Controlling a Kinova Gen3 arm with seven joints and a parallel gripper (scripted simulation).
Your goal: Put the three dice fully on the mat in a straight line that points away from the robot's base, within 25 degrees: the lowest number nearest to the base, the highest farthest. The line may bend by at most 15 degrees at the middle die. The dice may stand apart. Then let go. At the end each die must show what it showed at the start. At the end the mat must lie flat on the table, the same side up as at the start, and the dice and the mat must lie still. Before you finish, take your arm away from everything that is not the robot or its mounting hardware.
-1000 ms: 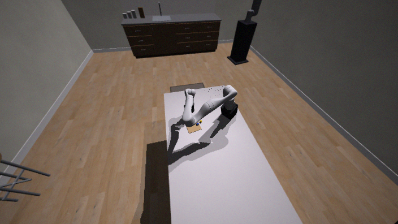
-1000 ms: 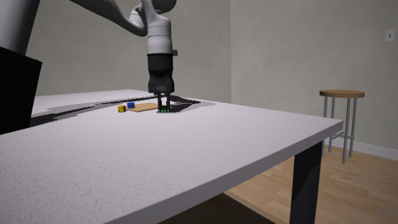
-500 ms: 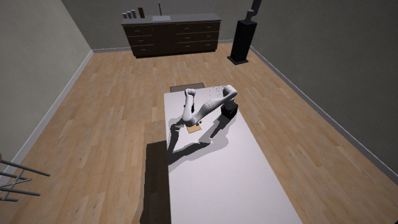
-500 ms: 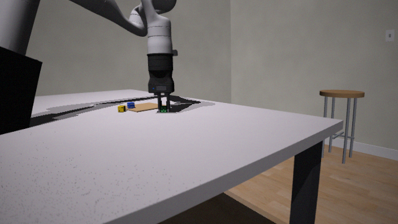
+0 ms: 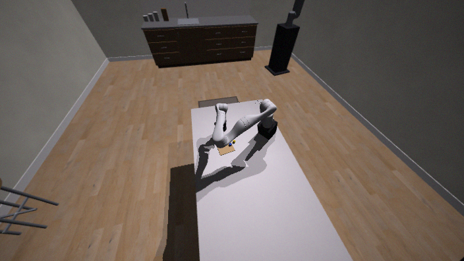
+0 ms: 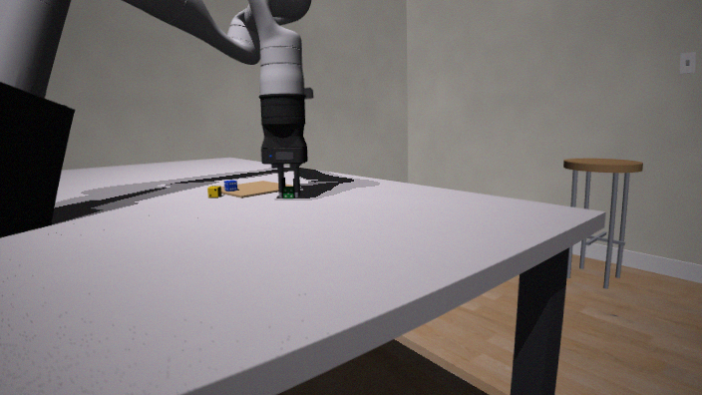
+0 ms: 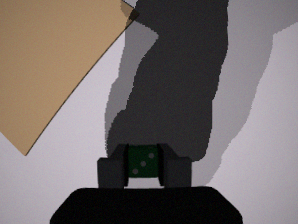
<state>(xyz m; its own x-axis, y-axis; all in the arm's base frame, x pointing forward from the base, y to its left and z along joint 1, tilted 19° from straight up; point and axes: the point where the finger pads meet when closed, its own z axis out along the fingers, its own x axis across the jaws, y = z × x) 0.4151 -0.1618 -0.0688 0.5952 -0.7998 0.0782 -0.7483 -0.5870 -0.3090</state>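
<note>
Right now the tan mat is 140 mm to the left of my hand, 20 mm below it and 10 mm ahead of it. Round my hand: yellow die 130 mm to the left, 80 mm behind, 10 mm below; green die 10 mm below; blue die 140 mm to the left, 40 mm behind.
</note>
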